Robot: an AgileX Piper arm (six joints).
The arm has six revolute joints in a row. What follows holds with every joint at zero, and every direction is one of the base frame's.
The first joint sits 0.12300 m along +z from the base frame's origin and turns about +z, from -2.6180 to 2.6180 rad.
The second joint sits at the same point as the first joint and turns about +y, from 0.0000 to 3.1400 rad.
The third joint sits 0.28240 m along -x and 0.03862 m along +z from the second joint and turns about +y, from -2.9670 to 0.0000 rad.
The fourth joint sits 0.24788 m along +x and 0.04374 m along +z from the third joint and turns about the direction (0.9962, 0, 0.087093), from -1.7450 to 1.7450 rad.
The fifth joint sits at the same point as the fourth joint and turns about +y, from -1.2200 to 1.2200 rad.
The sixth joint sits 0.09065 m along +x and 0.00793 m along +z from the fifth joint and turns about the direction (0.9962, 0, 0.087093), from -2.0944 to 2.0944 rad.
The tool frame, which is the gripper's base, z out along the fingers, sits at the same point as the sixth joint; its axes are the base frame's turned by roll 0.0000, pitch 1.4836 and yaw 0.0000 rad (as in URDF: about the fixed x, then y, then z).
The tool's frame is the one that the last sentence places.
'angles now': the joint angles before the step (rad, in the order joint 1, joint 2, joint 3, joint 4, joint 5, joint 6). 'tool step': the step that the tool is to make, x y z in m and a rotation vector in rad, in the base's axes. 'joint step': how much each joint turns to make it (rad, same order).
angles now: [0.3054 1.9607 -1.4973 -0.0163 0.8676 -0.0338]
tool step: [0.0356 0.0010 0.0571 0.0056 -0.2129 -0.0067]
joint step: [-0.0116 0.0313 -0.2487 -0.0649 0.0128 0.0129]
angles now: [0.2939 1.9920 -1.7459 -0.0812 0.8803 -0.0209]
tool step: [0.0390 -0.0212 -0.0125 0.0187 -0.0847 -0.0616]
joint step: [-0.0656 0.1111 -0.1166 -0.0076 -0.0811 0.0048]
